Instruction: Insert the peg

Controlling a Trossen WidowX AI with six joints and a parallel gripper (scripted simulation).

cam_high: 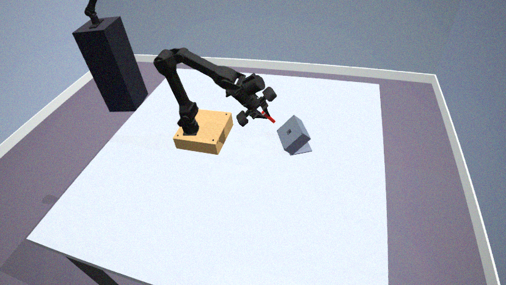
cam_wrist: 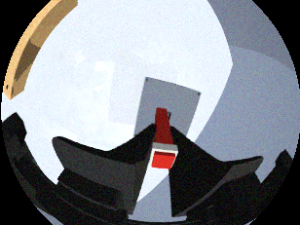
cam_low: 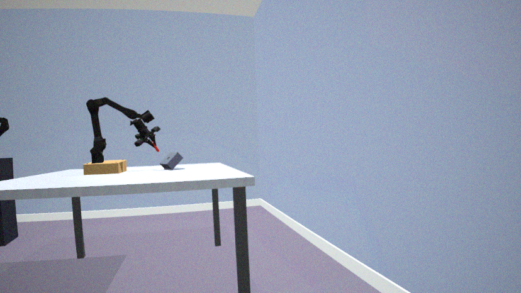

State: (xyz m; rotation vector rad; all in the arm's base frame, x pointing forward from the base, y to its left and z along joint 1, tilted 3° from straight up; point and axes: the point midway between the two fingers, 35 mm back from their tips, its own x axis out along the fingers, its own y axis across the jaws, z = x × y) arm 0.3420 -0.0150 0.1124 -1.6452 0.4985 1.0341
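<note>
The sloped panel is 100 mm below my gripper tip and 100 mm ahead of it. The rest, counted from my gripper tip: peg: 10 mm behind, 10 mm above.
</note>
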